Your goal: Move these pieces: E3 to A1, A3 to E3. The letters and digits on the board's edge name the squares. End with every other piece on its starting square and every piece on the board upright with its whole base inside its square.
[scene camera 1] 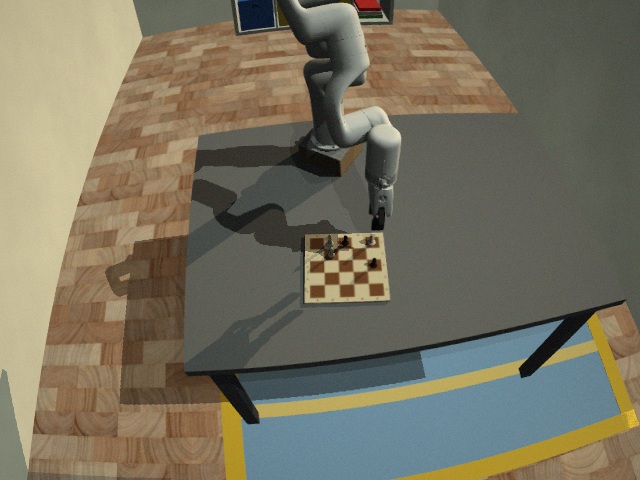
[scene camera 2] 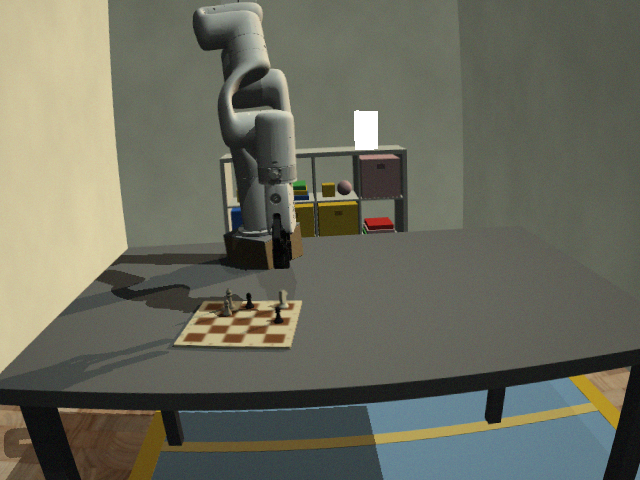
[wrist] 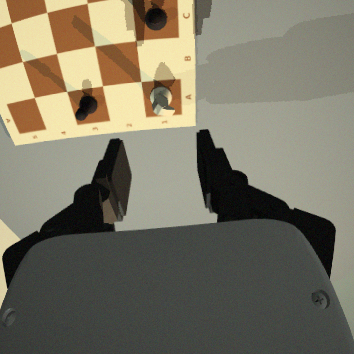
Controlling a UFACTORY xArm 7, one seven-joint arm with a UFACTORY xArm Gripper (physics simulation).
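Where they show: gripper, fingertip midpoint: (scene camera 1: 376, 221) (scene camera 2: 283, 264) (wrist: 161, 152); arm's base, origin of the base link: (scene camera 1: 330, 137) (scene camera 2: 261, 228).
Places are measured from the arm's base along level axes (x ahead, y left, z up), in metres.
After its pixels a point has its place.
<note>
The board (scene camera 1: 385, 279) @(z -0.081, x 0.493, y 0.066 m) (scene camera 2: 206, 345) @(z -0.081, x 0.535, y -0.088 m) (wrist: 188, 116) @(z -0.081, x 0.346, y 0.082 m) lies flat on the table. A light knight (scene camera 1: 371, 240) @(z -0.062, x 0.376, y 0.051 m) (scene camera 2: 282, 299) @(z -0.061, x 0.376, y 0.053 m) (wrist: 161, 100) @(z -0.057, x 0.368, y 0.050 m) stands upright on A1. A black pawn (scene camera 1: 373, 263) @(z -0.069, x 0.446, y 0.042 m) (scene camera 2: 278, 315) @(z -0.066, x 0.447, y 0.045 m) (wrist: 87, 106) @(z -0.068, x 0.440, y 0.042 m) stands upright on A3. E3 (scene camera 1: 316, 266) @(z -0.081, x 0.422, y -0.107 m) is a bare brown square. My gripper (scene camera 1: 378, 226) @(z 0.013, x 0.371, y 0.060 m) (scene camera 2: 281, 264) @(z 0.013, x 0.371, y 0.060 m) (wrist: 161, 152) @(z 0.013, x 0.371, y 0.060 m) is open, with nothing between its fingers. It hangs above table level, just off the board's row 1 and A corner, apart from the knight.
A black piece (scene camera 1: 345, 240) @(z -0.065, x 0.361, y -0.018 m) (scene camera 2: 249, 300) @(z -0.065, x 0.362, y -0.017 m) (wrist: 156, 19) @(z -0.049, x 0.358, y -0.016 m) stands on C1. Light pieces stand on D1 (scene camera 1: 329, 241) @(z -0.063, x 0.360, y -0.062 m) (scene camera 2: 229, 298) @(z -0.059, x 0.359, y -0.059 m) and D2 (scene camera 1: 330, 253) @(z -0.068, x 0.396, y -0.065 m) (scene camera 2: 226, 308) @(z -0.066, x 0.397, y -0.062 m), close together. The robot base is behind the board; a shelf unit (scene camera 2: 404, 186) stands beyond the table.
</note>
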